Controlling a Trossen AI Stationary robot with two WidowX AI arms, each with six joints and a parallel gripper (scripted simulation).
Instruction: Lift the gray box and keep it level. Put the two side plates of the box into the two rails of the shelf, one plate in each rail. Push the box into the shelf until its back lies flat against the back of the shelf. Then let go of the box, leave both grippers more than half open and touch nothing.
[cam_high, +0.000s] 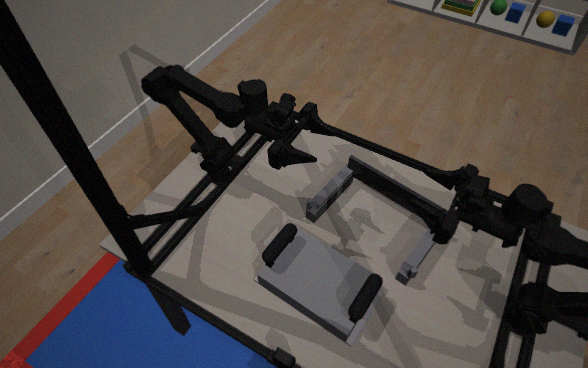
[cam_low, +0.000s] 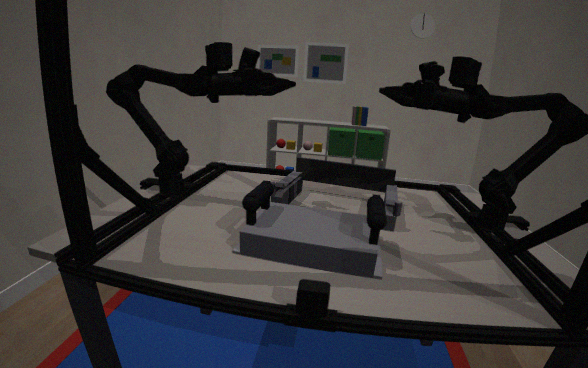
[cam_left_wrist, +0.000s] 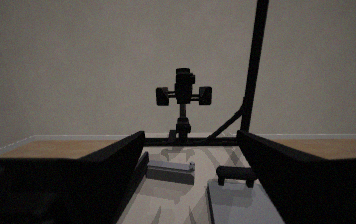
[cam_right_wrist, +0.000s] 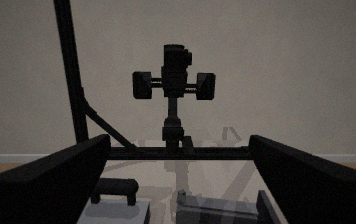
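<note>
The gray box is 290 mm below my left hand, 160 mm behind it and 120 mm to the right of it. From my left hand the other things lie so: dark back bar 260 mm below, 190 mm to the right, 180 mm ahead.
The gray box is 160 mm behind my right hand, 160 mm to the left of it and 290 mm below it. Round my right hand: dark back bar: 180 mm ahead, 100 mm to the left, 260 mm below.
</note>
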